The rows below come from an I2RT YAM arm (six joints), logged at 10 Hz.
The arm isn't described. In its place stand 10 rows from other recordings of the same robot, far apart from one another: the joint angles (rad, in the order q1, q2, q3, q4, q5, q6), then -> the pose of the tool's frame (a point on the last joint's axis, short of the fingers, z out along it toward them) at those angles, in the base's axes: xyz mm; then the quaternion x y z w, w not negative.
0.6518 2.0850 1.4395 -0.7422 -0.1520 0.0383 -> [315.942, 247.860, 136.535, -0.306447, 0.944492, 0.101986, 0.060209]
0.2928 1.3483 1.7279 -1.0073 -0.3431 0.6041 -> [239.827, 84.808, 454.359, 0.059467, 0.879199, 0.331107, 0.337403]
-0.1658 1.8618 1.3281 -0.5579 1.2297 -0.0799 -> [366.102, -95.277, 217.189, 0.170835, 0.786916, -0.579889, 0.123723]
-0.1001 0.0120 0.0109 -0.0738 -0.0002 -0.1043 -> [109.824, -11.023, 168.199, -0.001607, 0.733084, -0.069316, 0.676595]
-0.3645 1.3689 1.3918 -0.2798 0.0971 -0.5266 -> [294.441, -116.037, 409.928, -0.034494, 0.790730, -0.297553, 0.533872]
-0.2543 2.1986 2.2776 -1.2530 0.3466 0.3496 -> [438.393, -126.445, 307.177, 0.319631, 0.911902, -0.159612, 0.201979]
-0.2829 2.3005 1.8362 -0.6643 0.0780 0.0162 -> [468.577, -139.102, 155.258, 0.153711, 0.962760, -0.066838, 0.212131]
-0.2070 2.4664 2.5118 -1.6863 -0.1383 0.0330 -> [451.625, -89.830, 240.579, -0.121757, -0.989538, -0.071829, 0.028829]
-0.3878 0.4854 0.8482 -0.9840 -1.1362 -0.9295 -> [73.881, 4.702, 327.924, -0.437577, 0.656546, 0.142567, 0.597619]
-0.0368 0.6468 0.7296 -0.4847 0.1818 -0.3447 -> [148.510, -11.908, 310.012, -0.077871, 0.828430, -0.178510, 0.525142]
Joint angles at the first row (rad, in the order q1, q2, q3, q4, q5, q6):
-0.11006, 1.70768, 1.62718, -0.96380, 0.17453, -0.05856
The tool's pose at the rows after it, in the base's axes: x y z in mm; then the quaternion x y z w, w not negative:
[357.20, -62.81, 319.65, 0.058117, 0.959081, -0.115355, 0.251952]
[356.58, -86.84, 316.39, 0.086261, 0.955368, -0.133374, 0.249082]
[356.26, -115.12, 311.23, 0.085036, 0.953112, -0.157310, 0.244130]
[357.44, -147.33, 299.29, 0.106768, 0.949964, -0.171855, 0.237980]
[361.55, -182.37, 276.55, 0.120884, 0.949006, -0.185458, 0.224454]
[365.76, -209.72, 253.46, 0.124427, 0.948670, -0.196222, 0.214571]
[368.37, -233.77, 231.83, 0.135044, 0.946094, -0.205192, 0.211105]
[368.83, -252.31, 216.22, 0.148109, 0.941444, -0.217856, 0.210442]
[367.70, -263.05, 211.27, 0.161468, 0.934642, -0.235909, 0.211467]
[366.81, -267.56, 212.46, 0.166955, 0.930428, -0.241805, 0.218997]
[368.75, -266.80, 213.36, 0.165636, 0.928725, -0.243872, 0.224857]
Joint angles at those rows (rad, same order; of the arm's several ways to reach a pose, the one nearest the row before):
-0.15698, 1.71379, 1.62717, -0.94776, 0.17491, -0.08412
-0.22029, 1.72638, 1.62682, -0.92833, 0.19284, -0.09403
-0.29354, 1.74698, 1.62680, -0.89283, 0.20123, -0.17337
-0.37252, 1.78778, 1.62681, -0.84517, 0.20160, -0.20734
-0.44957, 1.85837, 1.62683, -0.77994, 0.20161, -0.25425
-0.50374, 1.92704, 1.62684, -0.71205, 0.20123, -0.30080
-0.54914, 1.98999, 1.62682, -0.64106, 0.20161, -0.32445
-0.58309, 2.03573, 1.62680, -0.58004, 0.21343, -0.33513
-0.60217, 2.05330, 1.62679, -0.54034, 0.24128, -0.33551
-0.61132, 2.05366, 1.62678, -0.51899, 0.24319, -0.33513
-0.60751, 2.05367, 1.62718, -0.50678, 0.24319, -0.33513

